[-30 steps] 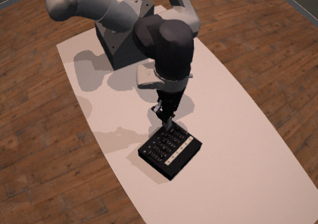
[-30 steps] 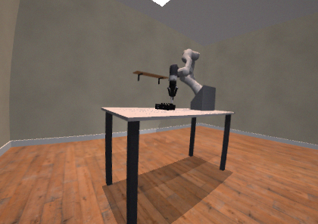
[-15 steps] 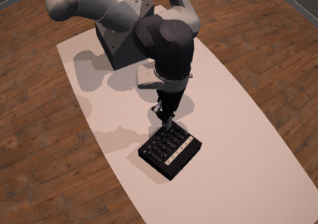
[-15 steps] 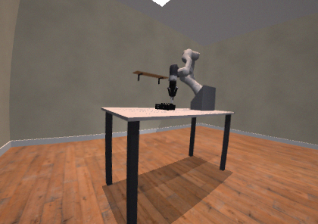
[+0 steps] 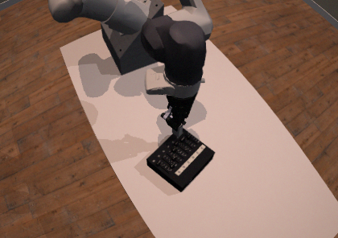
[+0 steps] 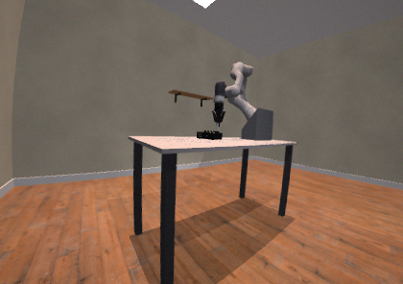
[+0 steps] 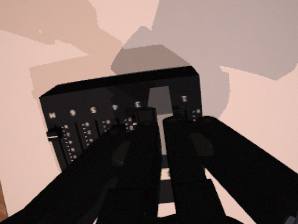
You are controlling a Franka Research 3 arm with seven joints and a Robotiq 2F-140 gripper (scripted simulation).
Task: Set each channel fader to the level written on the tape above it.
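The master fader is 70 mm ahead of my hand, 90 mm to the right of it and 40 mm below it.
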